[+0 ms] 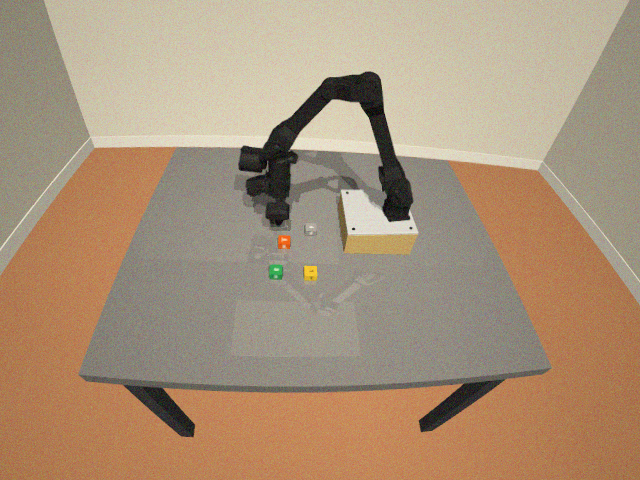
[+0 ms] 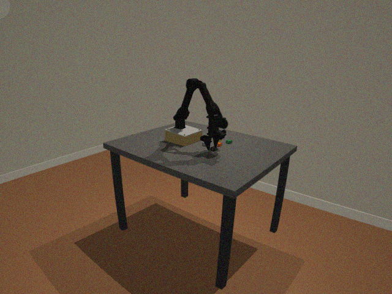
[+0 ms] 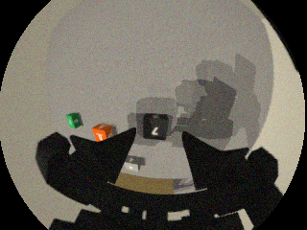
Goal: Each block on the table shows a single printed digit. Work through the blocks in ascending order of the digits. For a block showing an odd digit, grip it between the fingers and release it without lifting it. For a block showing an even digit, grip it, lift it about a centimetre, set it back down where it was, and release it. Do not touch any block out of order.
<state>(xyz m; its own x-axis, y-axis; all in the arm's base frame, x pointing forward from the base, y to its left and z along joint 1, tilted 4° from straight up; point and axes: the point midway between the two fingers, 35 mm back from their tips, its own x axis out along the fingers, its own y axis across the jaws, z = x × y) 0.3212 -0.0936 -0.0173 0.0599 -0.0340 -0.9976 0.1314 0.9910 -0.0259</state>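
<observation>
Right now my gripper tip is 11 cm to the right of the orange block and 1 cm past it. Round my gripper tip: black block: 1 cm to the left, 1 cm ahead; green block: 21 cm to the left, 3 cm ahead; grey block: 9 cm behind, 6 cm to the left.
</observation>
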